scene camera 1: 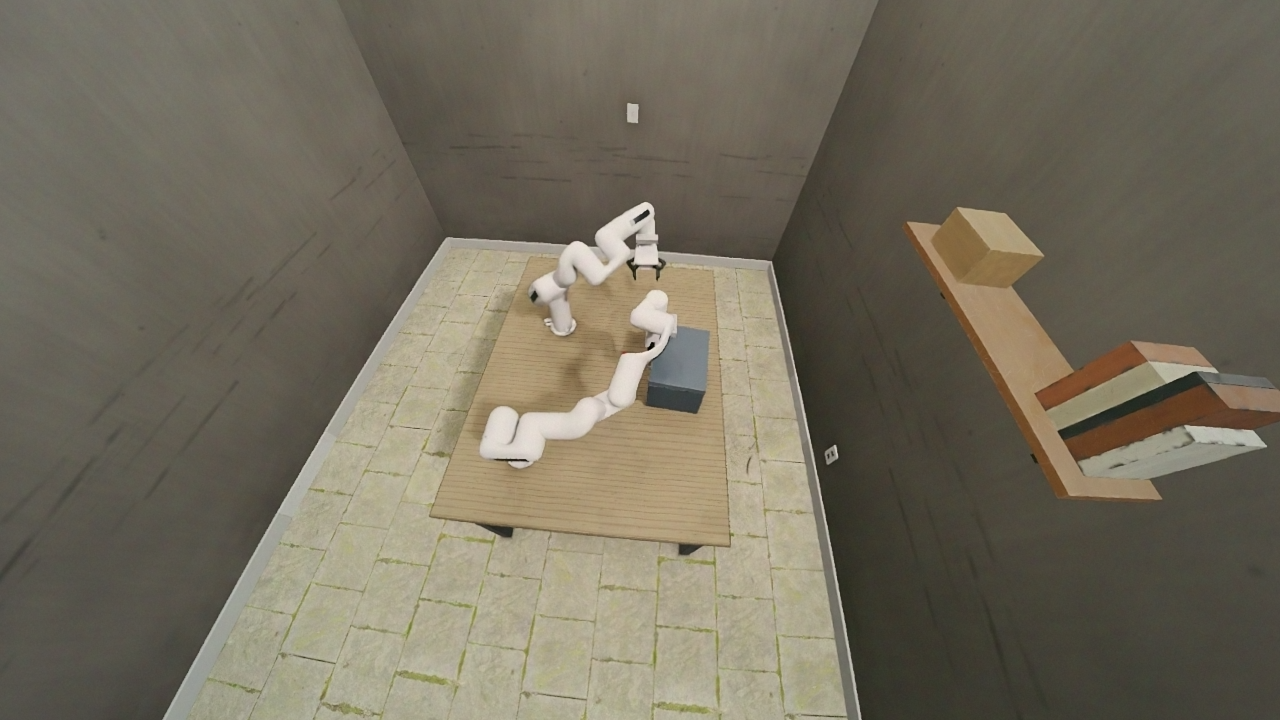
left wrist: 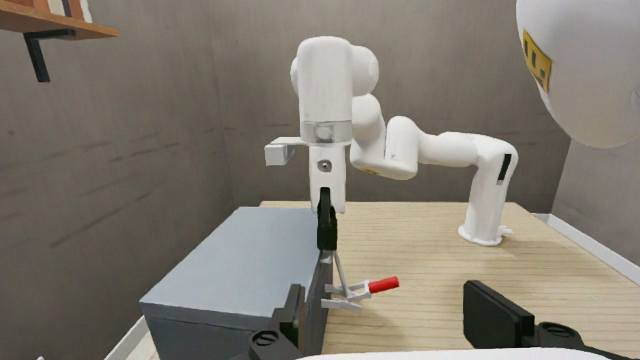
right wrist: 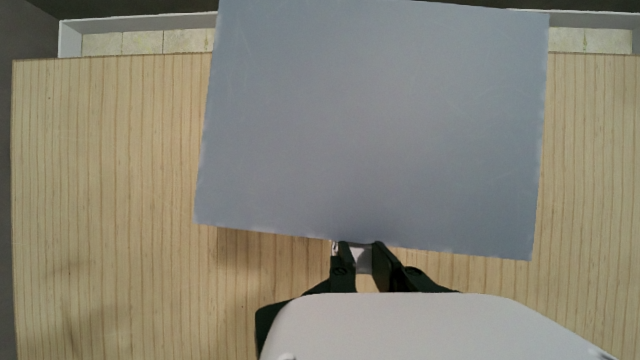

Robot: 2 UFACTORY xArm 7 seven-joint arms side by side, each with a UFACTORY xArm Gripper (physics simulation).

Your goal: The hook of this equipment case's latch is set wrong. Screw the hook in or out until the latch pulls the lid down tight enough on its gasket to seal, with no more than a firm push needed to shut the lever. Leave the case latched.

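Frame: origin at the left arm's base, x ahead, y left, z up, level; metres.
Where they show: left gripper, between the fingertips: (scene camera 1: 646, 279) (left wrist: 384, 309); right gripper, between the fingertips: (left wrist: 327, 244) (right wrist: 358, 258); left arm's base, origin of its link: (scene camera 1: 563, 326); right arm's base, origin of its link: (left wrist: 479, 235).
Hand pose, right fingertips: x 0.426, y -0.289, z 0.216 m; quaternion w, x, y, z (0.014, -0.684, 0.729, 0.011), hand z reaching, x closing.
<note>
Each offset is from my right fingertips to the top centre of the thing. "spot": to the spot under its first point. Level surfaces: height alone.
The grey equipment case (scene camera 1: 678, 365) (left wrist: 235, 260) (right wrist: 375, 125) stands with its lid down. On its side the latch bracket @(spot: 0.024 m back, 0.020 m left, 0.110 m down) (left wrist: 342, 304) holds a lever with a red handle @(0.094 m back, 0.016 m left, 0.054 m down) (left wrist: 384, 284), which sticks outward and slightly up. A thin rod @(spot: 0.021 m back, 0.007 m left, 0.052 m down) (left wrist: 340, 272) runs from the lever up to the hook's pale head @(spot: 0.001 m ahead, 0.004 m right, 0.000 m up) (right wrist: 363, 256) at the lid's edge. My right gripper (left wrist: 327, 244) (right wrist: 358, 258) points down there, its fingers closed on both sides of the hook's head. The threads are not visible. My left gripper (scene camera 1: 647, 274) (left wrist: 384, 309) is open and empty, in the air beyond the case's upper end in the scene view.
The wooden table @(0.216 m down) (scene camera 1: 581, 488) (left wrist: 425, 260) (right wrist: 110, 150) carries both arms and the case. The right arm reaches across the table to the case's latch side. A wall shelf (scene camera 1: 1011, 349) (left wrist: 60, 26) holds several books and a wooden block (scene camera 1: 987, 246).
</note>
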